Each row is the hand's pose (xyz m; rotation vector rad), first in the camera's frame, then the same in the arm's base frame.
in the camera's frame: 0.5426 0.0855 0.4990 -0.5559 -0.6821 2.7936
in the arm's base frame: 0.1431 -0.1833 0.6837 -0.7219 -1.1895 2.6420
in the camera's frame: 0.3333 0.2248 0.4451 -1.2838 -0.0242 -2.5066
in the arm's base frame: -0.0685 -0.0444 0.6386 -0.9174 0.2754 -2.4221
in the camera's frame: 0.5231 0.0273 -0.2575 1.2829 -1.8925 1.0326
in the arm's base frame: 0.2488 0.0059 -0.0437 1.4994 -2.2273 0.9267
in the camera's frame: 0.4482 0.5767 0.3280 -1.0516 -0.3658 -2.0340
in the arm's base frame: 0.0259 0.3316 0.6595 -0.6559 -0.1536 -2.0342
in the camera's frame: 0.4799 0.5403 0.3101 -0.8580 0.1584 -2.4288
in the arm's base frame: 0.0636 0.3046 0.6373 -0.4976 0.4313 -2.3045
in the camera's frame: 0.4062 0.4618 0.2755 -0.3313 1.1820 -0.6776
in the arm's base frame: 0.0049 0.2380 0.5672 -0.0438 1.0858 -0.4272
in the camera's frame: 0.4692 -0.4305 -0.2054 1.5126 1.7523 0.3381
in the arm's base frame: 0.2355 -0.4461 -0.1470 1.5848 1.6787 0.8028
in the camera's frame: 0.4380 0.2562 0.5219 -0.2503 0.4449 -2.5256
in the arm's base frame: 0.0189 -0.0345 0.7390 0.0732 0.7476 -2.3298
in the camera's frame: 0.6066 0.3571 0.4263 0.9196 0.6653 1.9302
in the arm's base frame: 0.1890 0.1000 0.7119 0.9173 0.2942 2.2004
